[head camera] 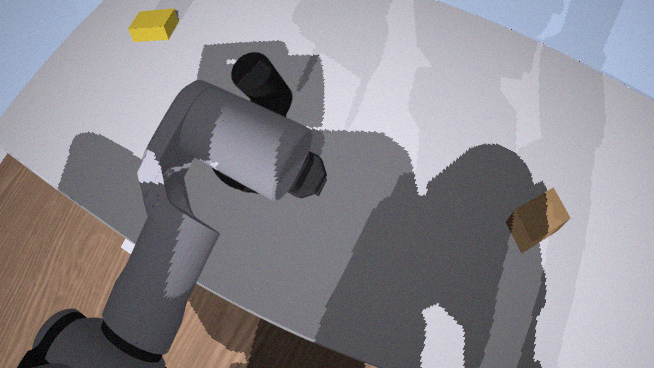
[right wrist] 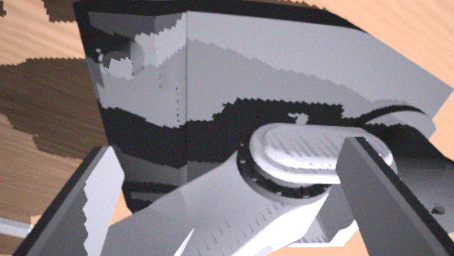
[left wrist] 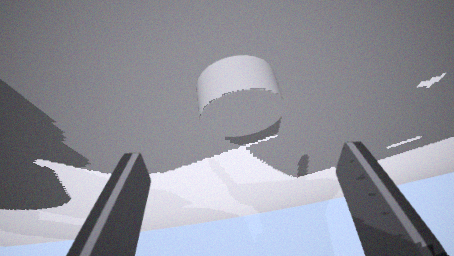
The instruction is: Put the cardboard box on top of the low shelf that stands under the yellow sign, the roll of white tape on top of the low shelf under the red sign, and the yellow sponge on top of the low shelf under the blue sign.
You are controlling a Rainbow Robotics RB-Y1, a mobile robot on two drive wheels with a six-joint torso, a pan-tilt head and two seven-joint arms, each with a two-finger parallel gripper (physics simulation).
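Frame: origin at the robot's base, x ahead, y left, z up, level; centimetres.
Seen in the pictures: left gripper, fingertip midpoint: [left wrist: 242,162]; right gripper, fingertip midpoint: [right wrist: 228,157].
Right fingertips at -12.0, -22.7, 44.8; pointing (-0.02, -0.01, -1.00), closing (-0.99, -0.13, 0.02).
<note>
Pixels of each thing's top centre, then the offset from my right fingertips to it, as dx, dy, dz. Level surfaces: height alone.
- white tape roll at its top centre: [left wrist: 242,116] +51.6, +30.8, +29.7
- cardboard box at its top centre: [head camera: 544,213] +44.4, -7.8, +32.3
- yellow sponge at its top centre: [head camera: 151,18] +88.7, +67.5, +31.8
- white table at its surface level: dz +27.3
- Wood floor at its surface level: dz -44.7
The white tape roll [left wrist: 238,79] is in the upper middle of the left wrist view, on the table surface. The arm covers where it would be in the head view. My left gripper [left wrist: 242,162] is open and empty; the roll appears beyond its fingertips, between their lines and apart from both. My right gripper [right wrist: 228,157] is open, with grey robot body parts behind its fingers. The cardboard box [head camera: 542,220] is at the right of the head view, partly shadowed. The yellow sponge [head camera: 151,26] is at the upper left. The shelves and signs do not show.
The white table [head camera: 615,200] fills much of the head view, with large arm shadows on it. My left arm [head camera: 245,145] spans the left and middle. Wood floor [head camera: 45,240] shows at lower left and beside the robot's body [right wrist: 240,65] in the right wrist view.
</note>
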